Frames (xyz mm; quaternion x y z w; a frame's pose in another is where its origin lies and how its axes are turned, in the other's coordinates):
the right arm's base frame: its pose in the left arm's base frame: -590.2 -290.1 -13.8 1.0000 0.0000 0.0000 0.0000
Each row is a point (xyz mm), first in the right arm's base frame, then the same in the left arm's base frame.
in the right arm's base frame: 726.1 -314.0 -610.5
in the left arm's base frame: 135.9 23.9 596.7
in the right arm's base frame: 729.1 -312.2 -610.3
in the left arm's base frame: 138.9 22.1 596.5
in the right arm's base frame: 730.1 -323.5 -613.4
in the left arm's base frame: 139.9 33.4 599.6
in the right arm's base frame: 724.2 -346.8 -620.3
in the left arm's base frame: 134.0 56.7 606.5
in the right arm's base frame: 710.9 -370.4 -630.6
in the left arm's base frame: 120.7 80.3 616.8
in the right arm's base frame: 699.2 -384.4 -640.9
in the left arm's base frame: 109.0 94.3 627.1
